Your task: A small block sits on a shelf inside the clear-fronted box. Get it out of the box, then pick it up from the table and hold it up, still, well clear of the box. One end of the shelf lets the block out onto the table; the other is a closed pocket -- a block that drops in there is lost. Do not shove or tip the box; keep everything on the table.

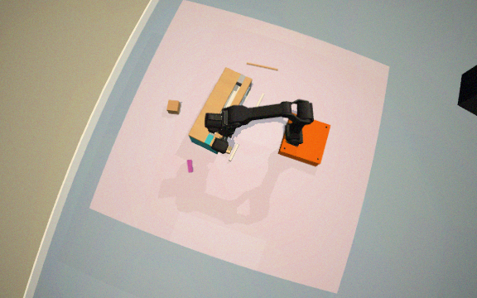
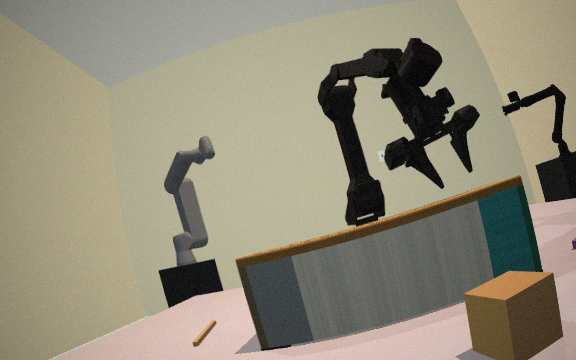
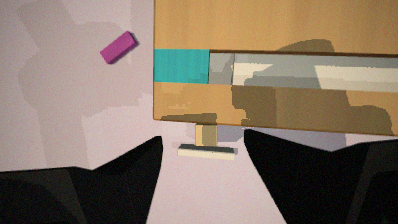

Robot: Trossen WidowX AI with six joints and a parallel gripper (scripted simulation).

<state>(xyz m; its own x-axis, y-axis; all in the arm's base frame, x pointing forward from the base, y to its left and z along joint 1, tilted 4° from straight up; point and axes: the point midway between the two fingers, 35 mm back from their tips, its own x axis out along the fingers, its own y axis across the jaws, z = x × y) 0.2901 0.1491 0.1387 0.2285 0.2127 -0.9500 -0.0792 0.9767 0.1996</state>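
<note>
Right now the tan block is 14 cm below my gripper tip, 3 cm behind it and 1 cm to the left of it. From my gripper tip the other things lie so: thin wooden stick 49 cm to the right, 15 cm below, 1 cm behind; then clear-fronted box 15 cm to the right, 9 cm below, 3 cm ahead.
</note>
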